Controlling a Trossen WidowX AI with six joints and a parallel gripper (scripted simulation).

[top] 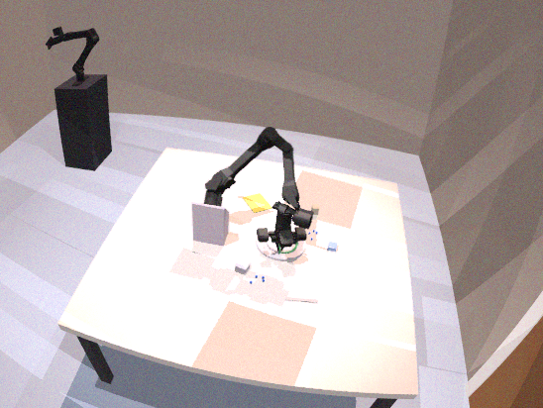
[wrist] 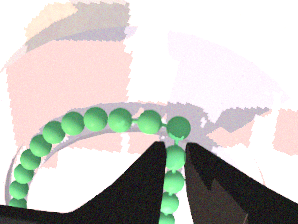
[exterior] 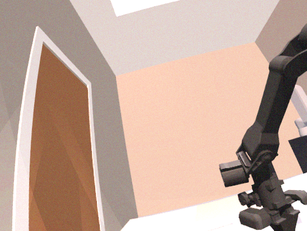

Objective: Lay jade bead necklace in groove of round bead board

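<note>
My gripper tip is now 5 cm to the right of the round white bead board and 1 cm above it. Also, from my gripper tip: thin rod 11 cm ahead, 23 cm to the right, 1 cm below; then blue block 21 cm ahead, 8 cm to the left, 1 cm below; then cream block 12 cm ahead, 30 cm to the left.
</note>
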